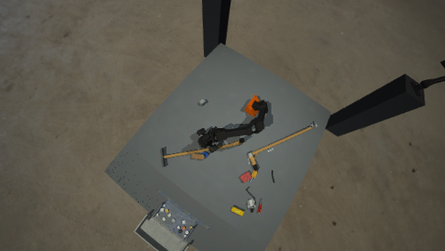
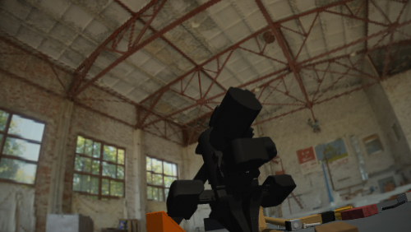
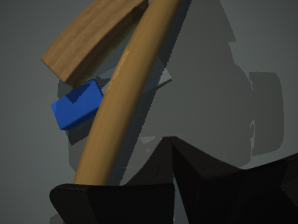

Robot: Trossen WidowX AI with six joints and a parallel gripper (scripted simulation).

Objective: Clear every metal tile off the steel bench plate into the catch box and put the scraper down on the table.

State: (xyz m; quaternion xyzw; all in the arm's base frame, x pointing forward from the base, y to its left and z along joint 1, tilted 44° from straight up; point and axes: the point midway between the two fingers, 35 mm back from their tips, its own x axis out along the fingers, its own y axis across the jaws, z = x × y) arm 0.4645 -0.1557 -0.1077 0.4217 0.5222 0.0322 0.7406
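The blue block is 50 mm ahead of my gripper tip, 20 mm to the left of it and 10 mm below it. Also, from my gripper tip: wooden block: 100 mm ahead, 10 mm to the left; then grey piece: 290 mm behind, 190 mm to the right, 10 mm above; then long scraper: 40 mm ahead, 10 mm to the left, 50 mm above.
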